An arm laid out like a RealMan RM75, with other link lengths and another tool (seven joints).
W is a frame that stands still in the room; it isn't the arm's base.
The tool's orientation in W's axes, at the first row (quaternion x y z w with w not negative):
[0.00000, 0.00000, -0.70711, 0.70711]
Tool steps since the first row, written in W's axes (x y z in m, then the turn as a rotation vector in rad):
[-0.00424, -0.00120, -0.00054, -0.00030, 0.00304, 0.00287]
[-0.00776, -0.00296, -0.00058, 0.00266, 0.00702, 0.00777]
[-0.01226, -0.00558, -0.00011, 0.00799, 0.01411, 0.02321]
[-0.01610, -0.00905, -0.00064, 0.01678, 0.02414, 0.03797]
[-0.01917, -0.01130, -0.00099, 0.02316, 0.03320, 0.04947]
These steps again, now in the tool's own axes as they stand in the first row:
[0.00120, -0.00424, -0.00054, -0.00304, -0.00030, 0.00287]
[0.00296, -0.00776, -0.00058, -0.00702, 0.00266, 0.00777]
[0.00558, -0.01226, -0.00011, -0.01411, 0.00799, 0.02321]
[0.00905, -0.01610, -0.00064, -0.02414, 0.01678, 0.03797]
[0.01130, -0.01917, -0.00099, -0.03320, 0.02316, 0.04947]

